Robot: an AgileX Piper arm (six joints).
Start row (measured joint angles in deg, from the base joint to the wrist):
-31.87, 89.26, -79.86, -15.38, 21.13, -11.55
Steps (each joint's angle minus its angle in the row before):
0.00, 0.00, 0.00, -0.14, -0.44, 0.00
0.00, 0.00, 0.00, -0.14, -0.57, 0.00
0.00, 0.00, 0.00, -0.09, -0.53, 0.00
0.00, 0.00, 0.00, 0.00, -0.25, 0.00
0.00, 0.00, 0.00, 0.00, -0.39, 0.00
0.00, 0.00, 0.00, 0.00, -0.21, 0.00
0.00, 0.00, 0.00, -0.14, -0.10, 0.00
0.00, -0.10, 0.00, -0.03, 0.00, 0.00
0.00, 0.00, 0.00, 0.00, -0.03, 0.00
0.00, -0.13, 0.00, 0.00, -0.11, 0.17
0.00, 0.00, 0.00, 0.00, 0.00, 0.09
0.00, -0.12, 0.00, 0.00, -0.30, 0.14
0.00, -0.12, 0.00, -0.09, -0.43, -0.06
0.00, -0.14, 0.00, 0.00, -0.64, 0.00
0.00, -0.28, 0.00, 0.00, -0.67, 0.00
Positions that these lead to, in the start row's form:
-31.87, 89.26, -79.86, -15.52, 20.69, -11.55
-31.87, 89.26, -79.86, -15.66, 20.12, -11.55
-31.87, 89.26, -79.86, -15.75, 19.59, -11.55
-31.87, 89.26, -79.86, -15.75, 19.34, -11.55
-31.87, 89.26, -79.86, -15.75, 18.95, -11.55
-31.87, 89.26, -79.86, -15.75, 18.74, -11.55
-31.87, 89.26, -79.86, -15.89, 18.64, -11.55
-31.87, 89.16, -79.86, -15.92, 18.64, -11.55
-31.87, 89.16, -79.86, -15.92, 18.61, -11.55
-31.87, 89.03, -79.86, -15.92, 18.50, -11.38
-31.87, 89.03, -79.86, -15.92, 18.50, -11.29
-31.87, 88.91, -79.86, -15.92, 18.20, -11.15
-31.87, 88.79, -79.86, -16.01, 17.77, -11.21
-31.87, 88.65, -79.86, -16.01, 17.13, -11.21
-31.87, 88.37, -79.86, -16.01, 16.46, -11.21

